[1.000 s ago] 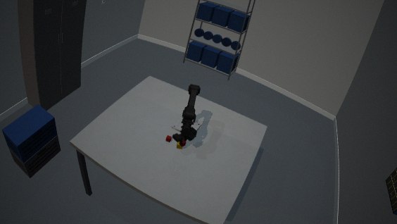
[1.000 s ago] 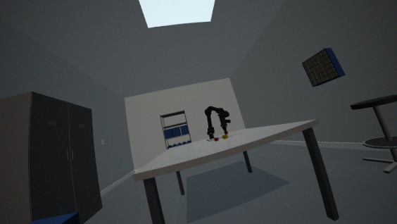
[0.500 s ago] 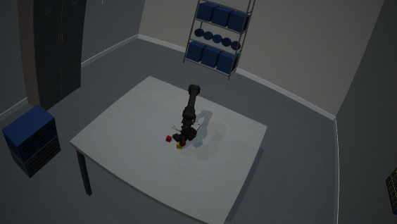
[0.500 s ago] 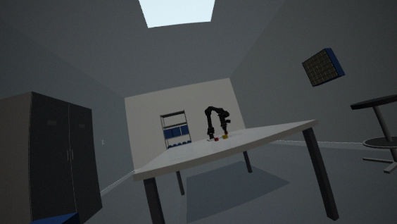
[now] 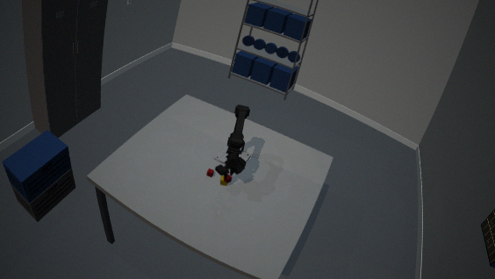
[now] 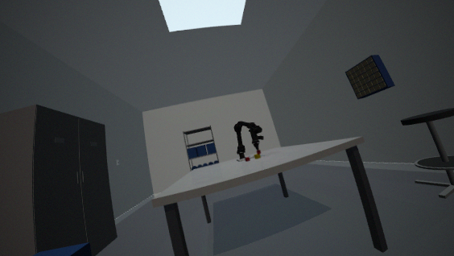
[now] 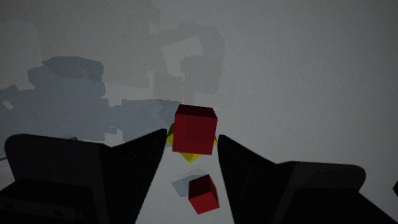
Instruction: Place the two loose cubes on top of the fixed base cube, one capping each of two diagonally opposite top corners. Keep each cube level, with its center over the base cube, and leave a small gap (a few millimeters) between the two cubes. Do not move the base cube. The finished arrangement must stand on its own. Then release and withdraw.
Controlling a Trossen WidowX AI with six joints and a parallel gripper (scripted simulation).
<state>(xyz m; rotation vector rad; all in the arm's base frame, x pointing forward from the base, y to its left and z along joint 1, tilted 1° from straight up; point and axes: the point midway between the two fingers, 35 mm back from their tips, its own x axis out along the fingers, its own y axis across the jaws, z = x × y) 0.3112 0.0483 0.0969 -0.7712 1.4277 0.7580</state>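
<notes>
The yellow cube lies 5 cm below my gripper tip, 2 cm to the right of it and 1 cm behind it.
</notes>
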